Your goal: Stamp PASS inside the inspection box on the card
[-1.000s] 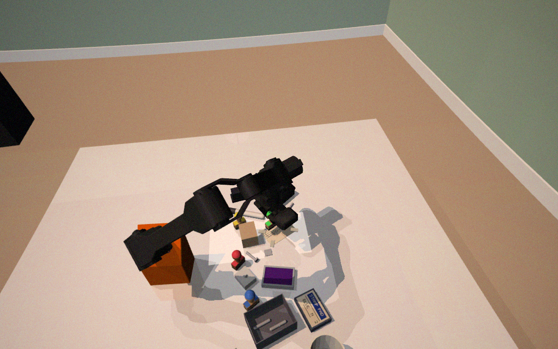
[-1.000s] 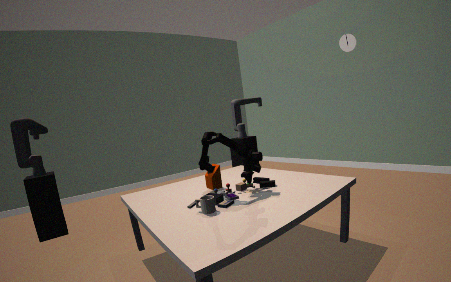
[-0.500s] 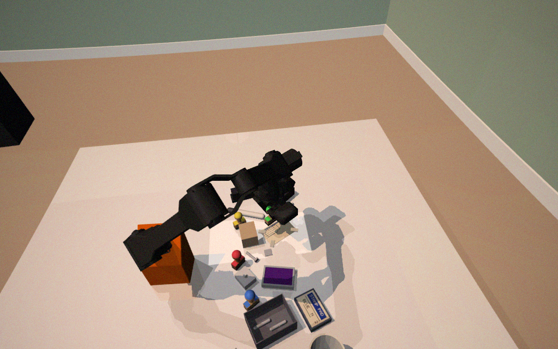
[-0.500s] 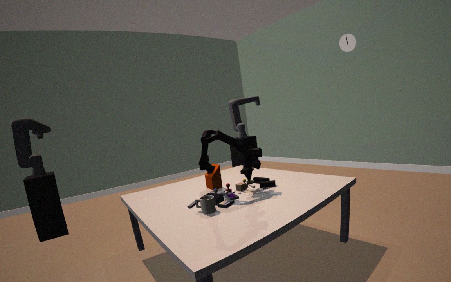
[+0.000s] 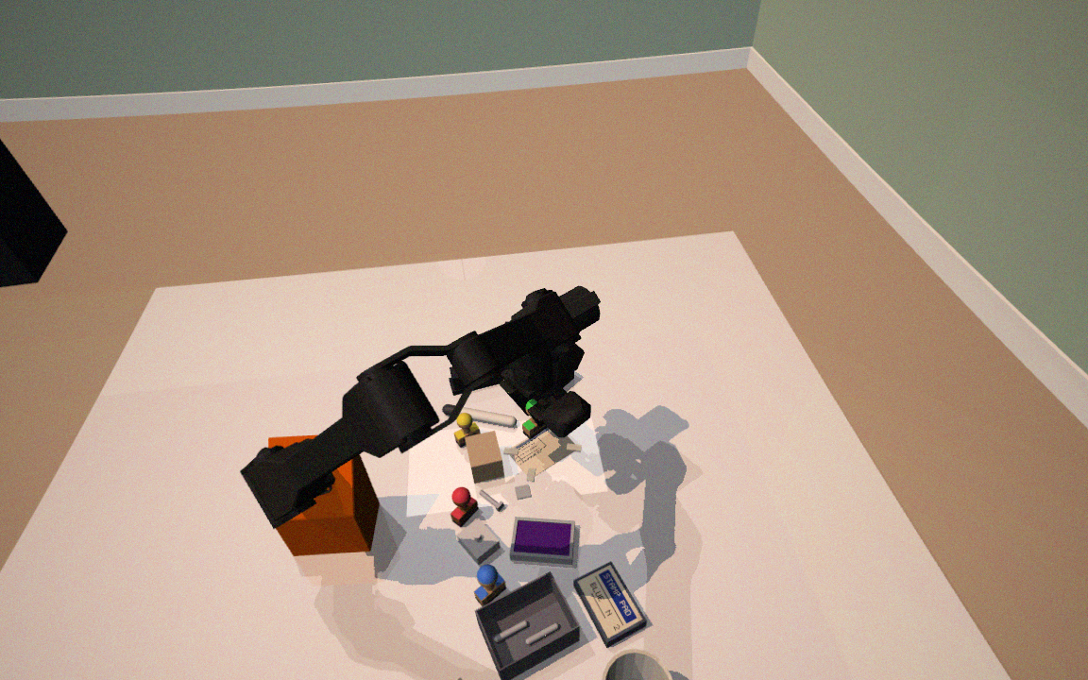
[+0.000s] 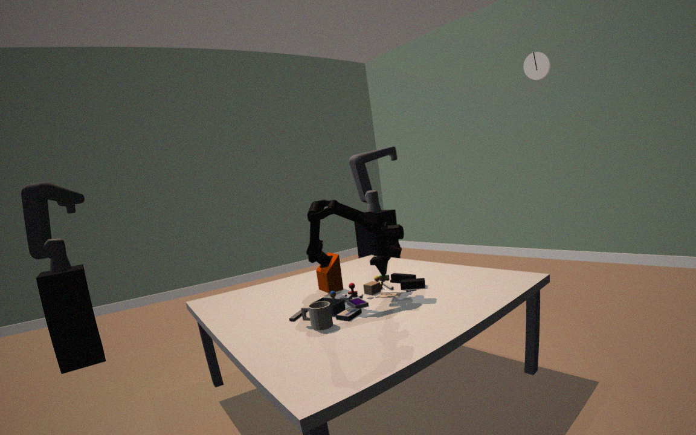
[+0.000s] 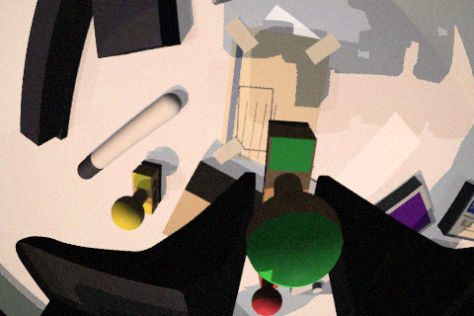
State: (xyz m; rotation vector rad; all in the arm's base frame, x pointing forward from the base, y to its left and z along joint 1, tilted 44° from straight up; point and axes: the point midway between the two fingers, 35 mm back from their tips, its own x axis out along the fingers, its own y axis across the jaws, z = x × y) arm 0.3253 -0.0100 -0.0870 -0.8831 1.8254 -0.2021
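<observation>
The tan card lies 10 cm below my gripper tip, 1 cm to the left of it and 1 cm ahead of it. Also, from my gripper tip: tan block: 9 cm behind, 7 cm below; then green-knobbed PASS stamp: right at my gripper tip; then yellow-knobbed stamp: 11 cm behind, 7 cm below, 6 cm to the left.
</observation>
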